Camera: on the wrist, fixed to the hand. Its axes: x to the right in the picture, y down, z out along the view.
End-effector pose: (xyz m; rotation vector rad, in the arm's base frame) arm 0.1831 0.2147 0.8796 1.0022 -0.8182 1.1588
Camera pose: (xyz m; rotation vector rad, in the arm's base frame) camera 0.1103 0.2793 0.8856 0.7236 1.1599 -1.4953
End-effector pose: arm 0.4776 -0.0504 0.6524 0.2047 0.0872 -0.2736
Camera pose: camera 0.5068 0.0325 0.6102 0.1431 -0.5031 2.7811
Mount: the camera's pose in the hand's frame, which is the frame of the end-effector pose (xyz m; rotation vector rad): 0.0113 0.0782 -0.0571 0.0471 -0.2298 3.0964
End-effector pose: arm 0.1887 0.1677 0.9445 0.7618 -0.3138 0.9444
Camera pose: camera 0.1265 0.2428 0.9456 0.2356 1.0205 -1.9638
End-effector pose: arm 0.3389 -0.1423 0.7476 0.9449 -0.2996 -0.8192
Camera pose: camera 0.4166 -0.0914 0.7771 -0.3767 -1.2951 1.9435
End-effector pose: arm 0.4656 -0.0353 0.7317 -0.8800 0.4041 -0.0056
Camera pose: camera 0.4438 -0.0297 0.6368 0.6105 1.1025 2.7911
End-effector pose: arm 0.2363 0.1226 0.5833 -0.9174 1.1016 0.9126
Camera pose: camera 0.1480 0.0982 0.5499 -1.3428 -0.9602 -1.7843
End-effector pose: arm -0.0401 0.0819 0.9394 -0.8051 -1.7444 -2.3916
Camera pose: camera -0.0429 0.0055 0.9998 -1.3788 0.5192 0.1112
